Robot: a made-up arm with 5 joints.
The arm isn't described. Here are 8 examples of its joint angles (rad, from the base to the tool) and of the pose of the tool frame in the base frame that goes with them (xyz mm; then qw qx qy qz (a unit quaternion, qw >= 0)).
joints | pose
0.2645 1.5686 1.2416 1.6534 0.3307 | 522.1 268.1 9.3 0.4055 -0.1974 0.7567 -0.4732
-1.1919 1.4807 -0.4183 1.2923 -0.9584 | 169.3 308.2 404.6 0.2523 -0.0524 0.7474 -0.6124
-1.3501 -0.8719 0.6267 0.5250 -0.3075 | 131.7 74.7 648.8 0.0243 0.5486 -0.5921 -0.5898
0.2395 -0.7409 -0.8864 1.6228 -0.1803 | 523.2 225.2 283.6 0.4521 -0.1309 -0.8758 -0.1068
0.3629 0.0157 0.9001 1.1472 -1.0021 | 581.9 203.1 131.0 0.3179 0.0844 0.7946 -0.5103
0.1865 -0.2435 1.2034 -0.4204 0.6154 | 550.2 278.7 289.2 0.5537 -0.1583 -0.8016 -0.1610
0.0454 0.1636 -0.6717 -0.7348 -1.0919 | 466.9 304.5 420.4 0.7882 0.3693 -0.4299 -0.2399
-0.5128 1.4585 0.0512 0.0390 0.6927 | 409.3 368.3 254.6 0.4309 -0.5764 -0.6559 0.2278
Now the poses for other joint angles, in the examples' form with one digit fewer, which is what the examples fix.
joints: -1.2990 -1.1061 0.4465 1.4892 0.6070
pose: 305 70 633 0.399 0.243 -0.353 -0.810
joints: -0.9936 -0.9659 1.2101 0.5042 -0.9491
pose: 216 216 593 0.365 -0.157 0.750 0.528
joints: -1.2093 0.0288 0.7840 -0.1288 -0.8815
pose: 53 199 550 0.239 -0.614 0.750 0.060
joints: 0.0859 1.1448 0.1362 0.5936 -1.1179
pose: 400 238 103 0.259 0.141 -0.606 0.739
